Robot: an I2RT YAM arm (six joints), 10 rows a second.
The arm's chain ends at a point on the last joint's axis. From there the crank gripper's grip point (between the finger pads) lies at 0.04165 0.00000 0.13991 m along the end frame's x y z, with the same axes.
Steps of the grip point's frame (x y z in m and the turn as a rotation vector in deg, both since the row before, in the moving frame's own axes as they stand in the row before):
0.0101 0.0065 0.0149 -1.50 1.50 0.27
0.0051 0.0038 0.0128 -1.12 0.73 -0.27
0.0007 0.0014 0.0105 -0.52 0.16 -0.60
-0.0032 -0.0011 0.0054 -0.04 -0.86 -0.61
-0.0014 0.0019 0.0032 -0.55 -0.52 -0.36
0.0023 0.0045 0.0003 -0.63 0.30 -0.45
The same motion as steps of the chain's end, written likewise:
0.0065 0.0026 0.0161 -1.50 1.50 0.27
0.0033 0.0013 0.0134 -1.12 0.73 -0.27
0.0003 0.0006 0.0106 -0.52 0.16 -0.60
-0.0011 -0.0008 0.0048 -0.04 -0.86 -0.61
-0.0001 0.0008 0.0028 -0.55 -0.52 -0.36
0.0016 0.0033 0.0005 -0.63 0.30 -0.45

